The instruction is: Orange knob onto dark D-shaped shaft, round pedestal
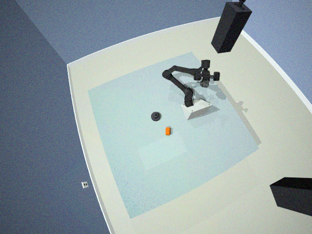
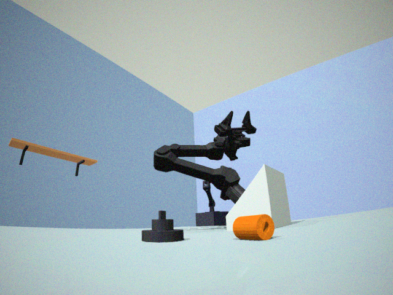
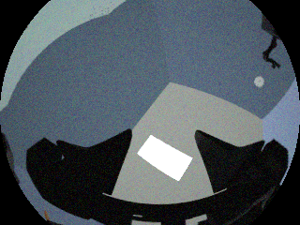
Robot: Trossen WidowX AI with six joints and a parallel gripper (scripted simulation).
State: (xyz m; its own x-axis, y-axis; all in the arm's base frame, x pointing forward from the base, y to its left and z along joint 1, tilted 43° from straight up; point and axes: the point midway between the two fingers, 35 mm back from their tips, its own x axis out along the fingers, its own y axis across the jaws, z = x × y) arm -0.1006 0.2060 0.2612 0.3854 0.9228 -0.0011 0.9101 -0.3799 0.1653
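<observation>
Right now my gripper tip is 300 mm short of the orange knob, 160 mm to the right of it and 430 mm above it. Also, from my gripper tip: round dark pedestal 370 mm ahead, 420 mm below.
</observation>
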